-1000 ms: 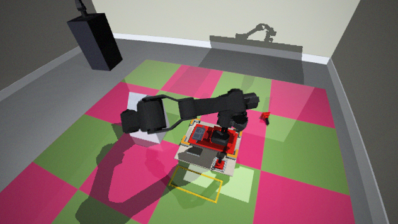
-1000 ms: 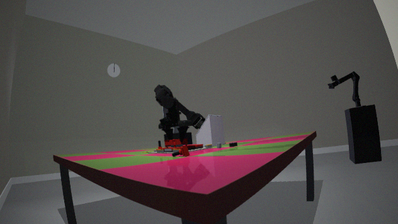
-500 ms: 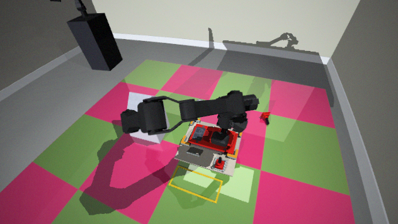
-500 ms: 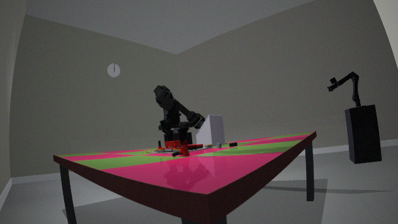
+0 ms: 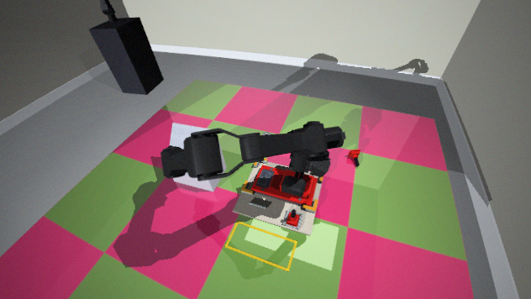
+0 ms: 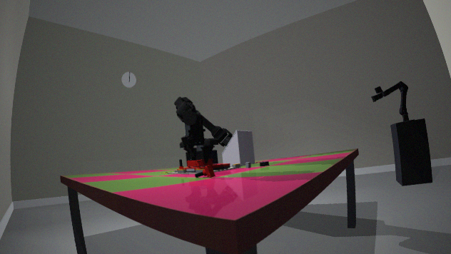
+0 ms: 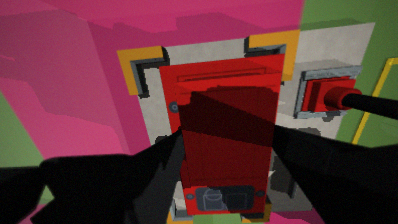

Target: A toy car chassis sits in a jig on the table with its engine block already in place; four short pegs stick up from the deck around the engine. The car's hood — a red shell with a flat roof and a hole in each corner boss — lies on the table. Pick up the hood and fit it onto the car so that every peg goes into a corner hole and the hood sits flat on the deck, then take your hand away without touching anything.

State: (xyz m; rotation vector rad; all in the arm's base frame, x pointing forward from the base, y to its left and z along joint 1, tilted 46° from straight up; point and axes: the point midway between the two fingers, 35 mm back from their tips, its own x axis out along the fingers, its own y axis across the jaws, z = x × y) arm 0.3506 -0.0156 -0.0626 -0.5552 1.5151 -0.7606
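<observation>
Right now the red hood is 1 cm above my gripper tip. From my gripper tip the other things lie so: small wheel 16 cm behind, 23 cm to the left, 3 cm below; then white engine block 2 cm below.
</observation>
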